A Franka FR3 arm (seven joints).
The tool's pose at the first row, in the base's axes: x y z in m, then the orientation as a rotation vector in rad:
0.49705 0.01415 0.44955 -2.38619 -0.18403 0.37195
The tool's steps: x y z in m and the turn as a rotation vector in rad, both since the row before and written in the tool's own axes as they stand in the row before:
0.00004 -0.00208 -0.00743 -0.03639 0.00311 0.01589
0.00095 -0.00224 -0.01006 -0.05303 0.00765 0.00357
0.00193 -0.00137 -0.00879 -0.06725 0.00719 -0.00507
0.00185 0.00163 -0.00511 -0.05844 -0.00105 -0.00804
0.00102 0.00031 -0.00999 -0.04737 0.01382 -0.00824
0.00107 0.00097 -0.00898 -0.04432 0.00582 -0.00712
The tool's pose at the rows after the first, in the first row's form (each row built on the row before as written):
0.49937 0.01103 0.45622 -2.42520 -0.17187 0.37528
0.50334 0.00690 0.46484 -2.47913 -0.17622 0.36730
0.50778 0.00346 0.47200 -2.54542 -0.19482 0.35568
0.51114 -0.00011 0.47486 -2.60127 -0.21879 0.35307
0.51502 -0.00474 0.48289 -2.64782 -0.23572 0.33069
0.51858 -0.00914 0.49001 -2.69056 -0.25334 0.31890

